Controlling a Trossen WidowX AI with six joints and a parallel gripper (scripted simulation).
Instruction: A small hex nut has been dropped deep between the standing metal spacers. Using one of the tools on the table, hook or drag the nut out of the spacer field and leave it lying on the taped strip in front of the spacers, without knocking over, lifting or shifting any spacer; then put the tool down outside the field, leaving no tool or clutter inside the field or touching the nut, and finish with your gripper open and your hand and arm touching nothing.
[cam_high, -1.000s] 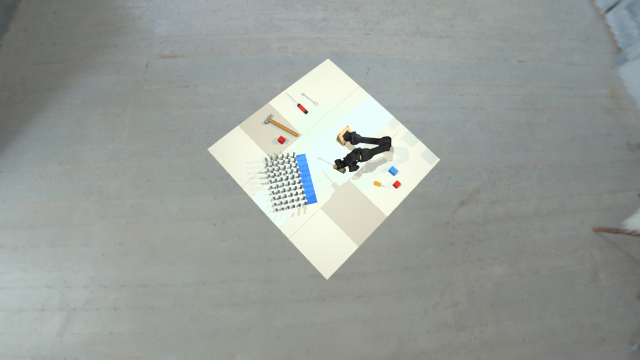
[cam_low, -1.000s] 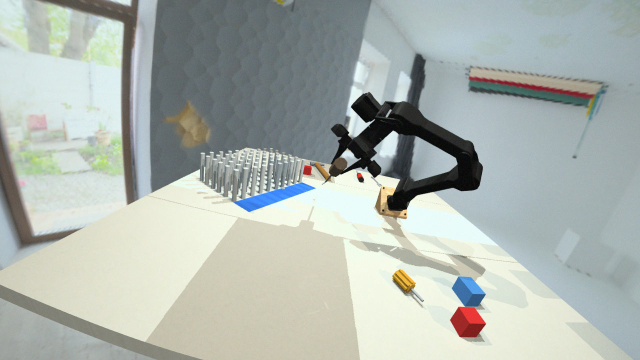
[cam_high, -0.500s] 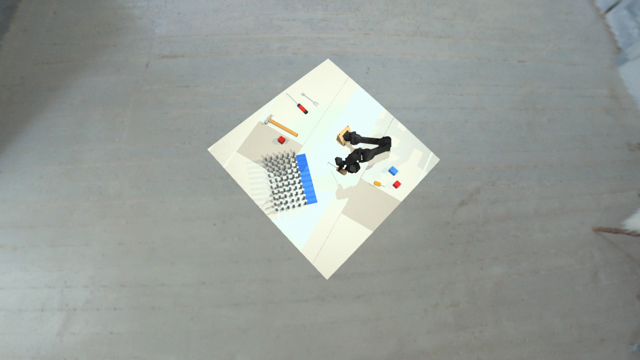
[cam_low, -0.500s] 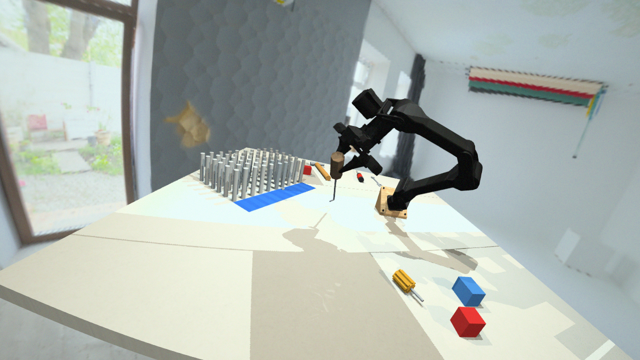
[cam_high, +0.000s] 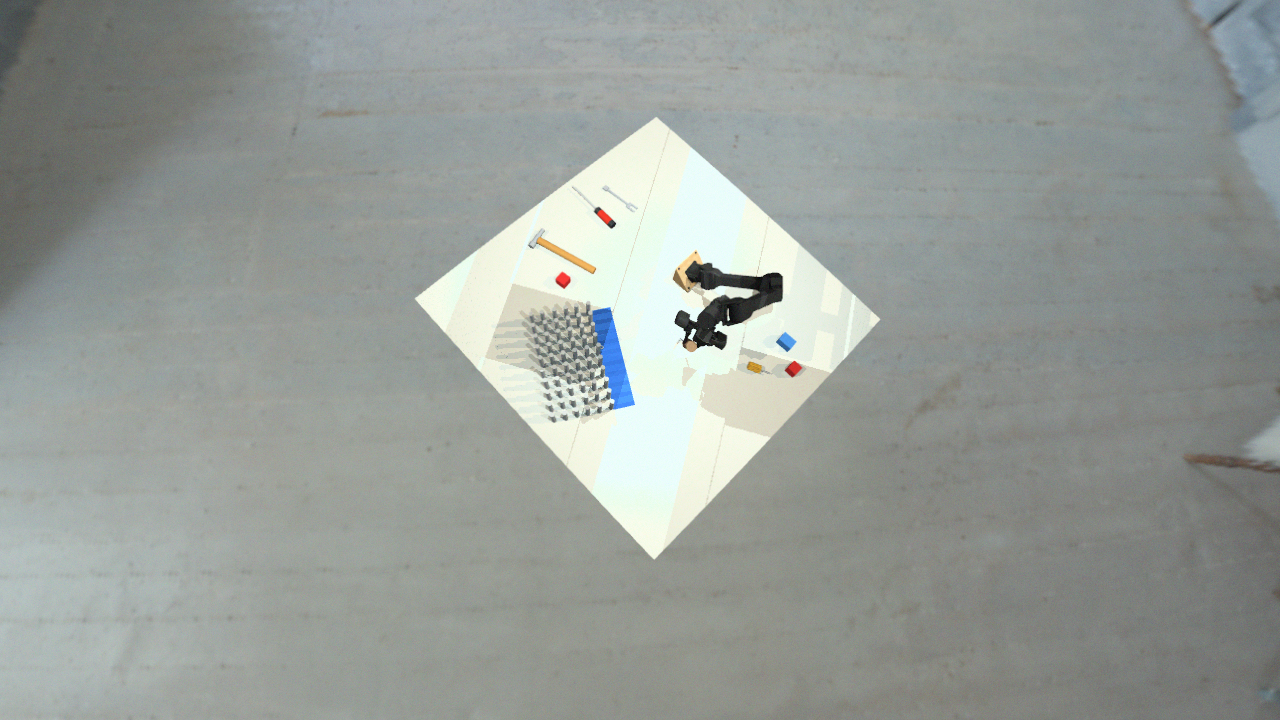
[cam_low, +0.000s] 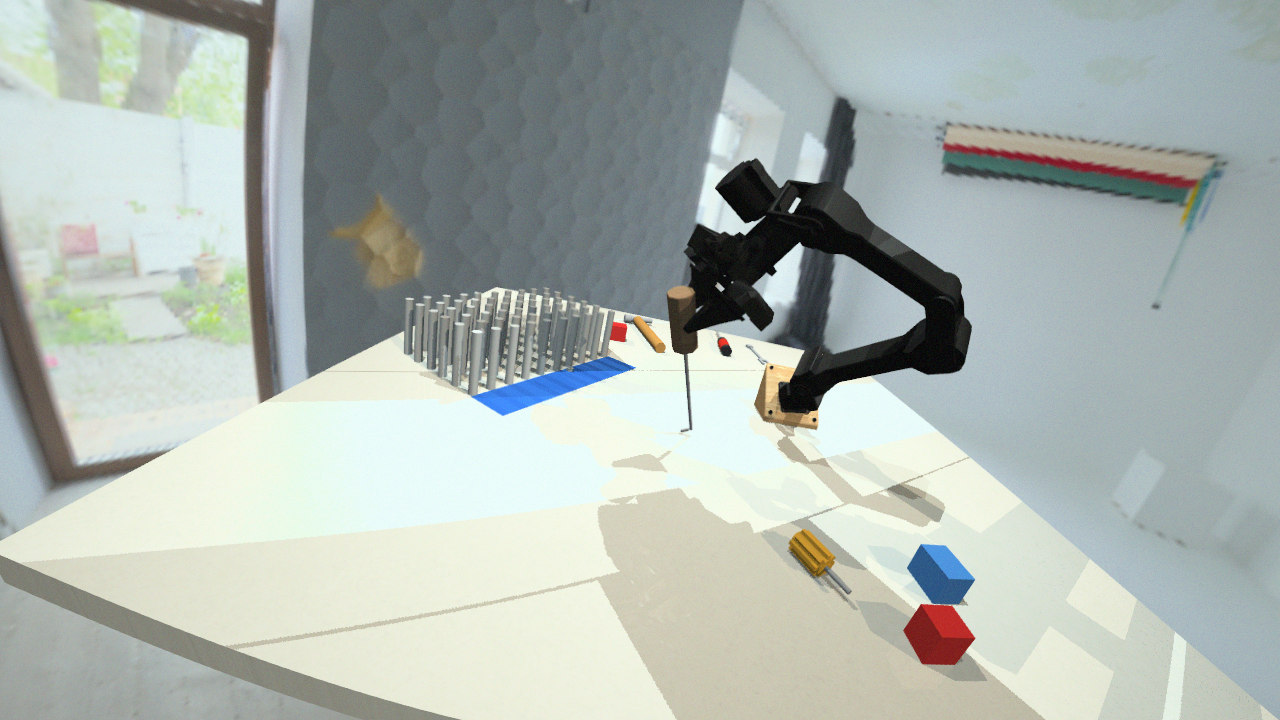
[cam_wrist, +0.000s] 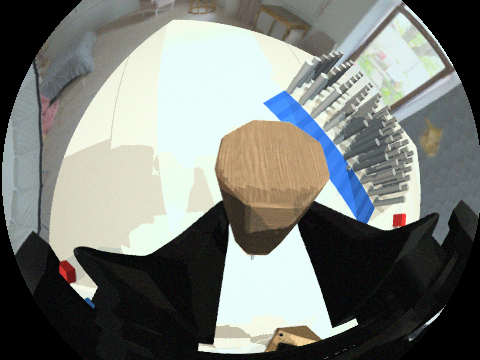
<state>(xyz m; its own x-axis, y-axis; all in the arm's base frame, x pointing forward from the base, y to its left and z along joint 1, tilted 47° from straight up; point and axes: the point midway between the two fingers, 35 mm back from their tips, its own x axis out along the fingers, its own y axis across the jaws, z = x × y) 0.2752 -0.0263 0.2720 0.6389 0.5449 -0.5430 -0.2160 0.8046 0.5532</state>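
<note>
Now: the hook tool 30 mm behind my gripper tip, 30 mm to the right of it and 90 mm below it. Also, from my gripper tip: blue taped strip: 150 mm ahead, 210 mm to the right, 200 mm below; yellow-handled screwdriver: 170 mm behind, 240 mm to the left, 180 mm below; blue cube: 330 mm behind, 270 mm to the left, 180 mm below.
</note>
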